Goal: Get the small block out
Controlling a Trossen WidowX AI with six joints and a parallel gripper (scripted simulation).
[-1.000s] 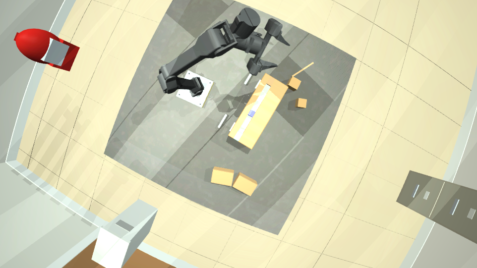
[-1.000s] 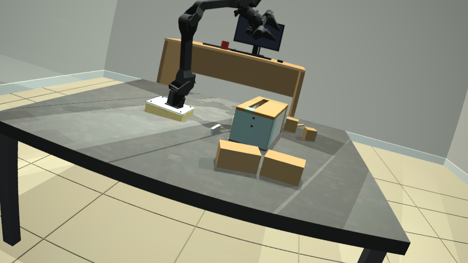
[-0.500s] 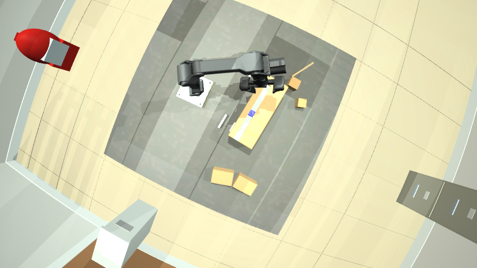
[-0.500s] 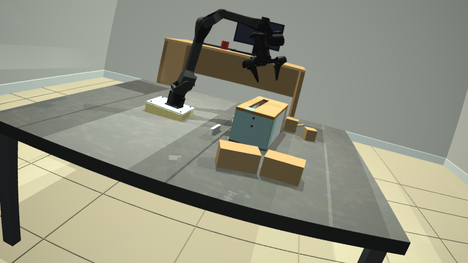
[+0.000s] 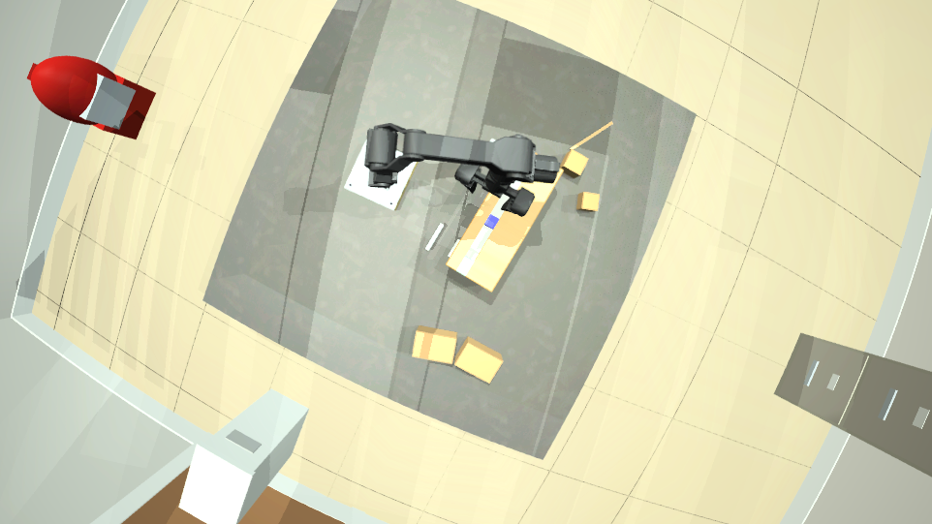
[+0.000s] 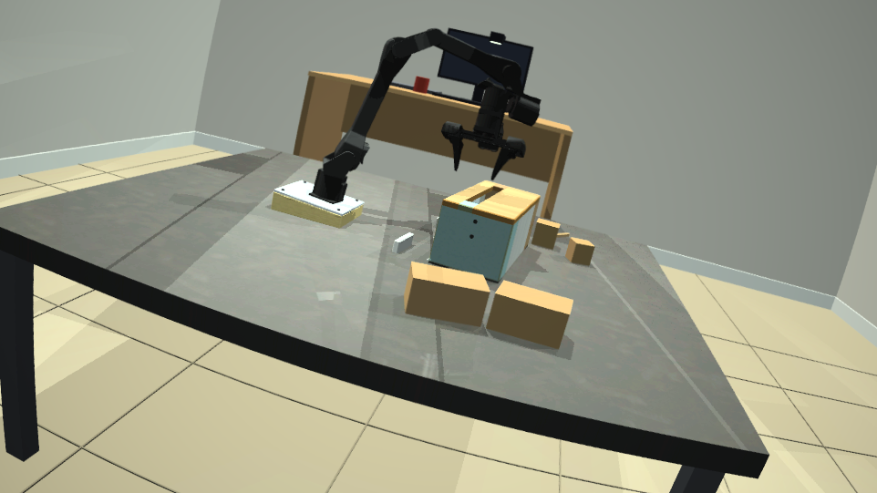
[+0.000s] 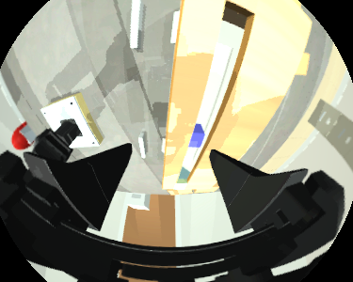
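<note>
Now: the clear-fronted box 10 cm below my gripper tip, 3 cm ahead of it and 1 cm to the right of it. The rest, counted from my gripper tip: blue block: 7 cm below, 4 cm to the right, 4 cm ahead.
</note>
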